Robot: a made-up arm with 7 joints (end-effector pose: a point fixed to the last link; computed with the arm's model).
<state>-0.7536 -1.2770 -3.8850 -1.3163 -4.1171 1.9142 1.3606</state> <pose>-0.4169 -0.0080 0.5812 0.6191 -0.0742 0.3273</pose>
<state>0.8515 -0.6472 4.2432 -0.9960 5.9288 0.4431 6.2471</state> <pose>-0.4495 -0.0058 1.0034 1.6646 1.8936 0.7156</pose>
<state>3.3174 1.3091 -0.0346 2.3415 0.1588 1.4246 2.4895</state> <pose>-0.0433 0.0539 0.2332 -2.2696 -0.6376 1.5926</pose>
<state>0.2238 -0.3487 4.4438 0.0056 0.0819 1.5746 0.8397</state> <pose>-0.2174 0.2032 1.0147 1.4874 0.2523 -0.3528</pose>
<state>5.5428 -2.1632 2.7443 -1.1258 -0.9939 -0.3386 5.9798</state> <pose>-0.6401 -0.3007 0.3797 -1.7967 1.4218 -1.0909</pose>
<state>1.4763 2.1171 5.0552 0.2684 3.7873 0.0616 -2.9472</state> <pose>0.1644 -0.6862 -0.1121 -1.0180 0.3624 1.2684</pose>
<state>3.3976 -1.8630 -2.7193 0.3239 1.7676 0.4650 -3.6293</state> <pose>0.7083 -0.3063 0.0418 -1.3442 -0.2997 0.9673</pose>
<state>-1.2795 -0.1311 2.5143 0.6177 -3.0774 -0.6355 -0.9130</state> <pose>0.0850 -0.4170 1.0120 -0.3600 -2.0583 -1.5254</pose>
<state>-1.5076 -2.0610 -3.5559 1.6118 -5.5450 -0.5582 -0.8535</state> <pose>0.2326 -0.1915 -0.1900 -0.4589 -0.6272 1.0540</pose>
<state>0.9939 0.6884 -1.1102 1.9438 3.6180 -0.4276 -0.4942</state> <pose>0.4318 -0.0350 0.3358 0.4199 -0.4170 -0.2286</pose>
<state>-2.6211 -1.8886 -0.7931 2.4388 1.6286 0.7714 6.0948</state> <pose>0.0592 -0.1565 0.6311 2.7495 0.8398 0.0867</pose>
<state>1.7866 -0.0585 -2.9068 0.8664 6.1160 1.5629 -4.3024</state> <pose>0.1313 0.3534 0.8081 0.6557 -0.1375 0.0192</pose>
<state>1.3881 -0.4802 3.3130 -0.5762 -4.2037 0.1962 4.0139</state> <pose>-0.0425 0.1023 1.1792 -1.8192 -2.3103 -0.1322</pose>
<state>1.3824 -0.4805 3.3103 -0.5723 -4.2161 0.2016 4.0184</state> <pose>-0.0416 0.1042 1.1793 -1.7996 -2.3226 -0.1208</pose>
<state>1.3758 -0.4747 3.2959 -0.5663 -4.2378 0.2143 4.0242</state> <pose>-0.0354 0.1028 1.1800 -1.7496 -2.3410 -0.1009</pose>
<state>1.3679 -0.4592 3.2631 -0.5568 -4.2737 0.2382 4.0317</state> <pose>-0.0213 0.0966 1.1815 -1.6522 -2.3675 -0.0672</pose>
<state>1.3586 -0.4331 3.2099 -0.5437 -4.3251 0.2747 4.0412</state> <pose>0.0014 0.0864 1.1829 -1.5027 -2.3987 -0.0181</pose>
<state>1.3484 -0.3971 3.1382 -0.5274 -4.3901 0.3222 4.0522</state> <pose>0.0308 0.0746 1.1834 -1.3071 -2.4290 0.0446</pose>
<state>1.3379 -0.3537 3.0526 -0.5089 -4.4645 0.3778 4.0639</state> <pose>0.0634 0.0641 1.1820 -1.0783 -2.4528 0.1170</pose>
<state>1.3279 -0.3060 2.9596 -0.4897 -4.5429 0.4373 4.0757</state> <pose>0.0947 0.0563 1.1789 -0.8345 -2.4667 0.1934</pose>
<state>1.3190 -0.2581 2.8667 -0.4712 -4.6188 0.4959 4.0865</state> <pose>0.1208 0.0518 1.1748 -0.5956 -2.4711 0.2678</pose>
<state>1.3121 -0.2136 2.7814 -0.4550 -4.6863 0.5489 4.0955</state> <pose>0.1400 0.0492 1.1708 -0.3806 -2.4681 0.3334</pose>
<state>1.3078 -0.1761 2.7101 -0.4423 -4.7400 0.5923 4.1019</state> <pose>0.1525 0.0473 1.1675 -0.2054 -2.4612 0.3853</pose>
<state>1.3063 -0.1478 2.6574 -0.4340 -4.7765 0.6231 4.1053</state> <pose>0.1601 0.0447 1.1652 -0.0806 -2.4535 0.4191</pose>
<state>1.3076 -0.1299 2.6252 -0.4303 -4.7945 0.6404 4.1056</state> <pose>0.1647 0.0415 1.1637 -0.0100 -2.4469 0.4341</pose>
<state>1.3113 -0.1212 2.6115 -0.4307 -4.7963 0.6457 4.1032</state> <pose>0.1676 0.0376 1.1629 0.0128 -2.4420 0.4321</pose>
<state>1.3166 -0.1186 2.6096 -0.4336 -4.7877 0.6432 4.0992</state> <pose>0.1698 0.0334 1.1624 0.0047 -2.4383 0.4197</pose>
